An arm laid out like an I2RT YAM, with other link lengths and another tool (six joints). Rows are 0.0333 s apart.
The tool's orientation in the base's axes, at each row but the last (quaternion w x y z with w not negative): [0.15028, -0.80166, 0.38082, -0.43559]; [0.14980, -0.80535, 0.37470, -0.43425]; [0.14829, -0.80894, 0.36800, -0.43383]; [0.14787, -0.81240, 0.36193, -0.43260]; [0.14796, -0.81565, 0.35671, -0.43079]
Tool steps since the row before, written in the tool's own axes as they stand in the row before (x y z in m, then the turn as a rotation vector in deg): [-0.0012, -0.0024, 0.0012, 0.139, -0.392, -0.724]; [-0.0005, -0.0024, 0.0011, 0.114, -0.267, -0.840]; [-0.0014, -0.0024, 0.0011, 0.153, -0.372, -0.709]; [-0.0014, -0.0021, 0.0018, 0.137, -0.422, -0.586]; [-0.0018, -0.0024, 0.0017, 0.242, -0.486, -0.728]
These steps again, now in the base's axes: [0.0017, 0.0024, 0.0000, -0.355, 0.223, 0.722]; [0.0019, 0.0019, 0.0004, -0.516, 0.167, 0.704]; [0.0015, 0.0026, -0.0001, -0.347, 0.200, 0.710]; [0.0019, 0.0023, -0.0007, -0.231, 0.238, 0.656]; [0.0018, 0.0028, -0.0008, -0.277, 0.217, 0.837]
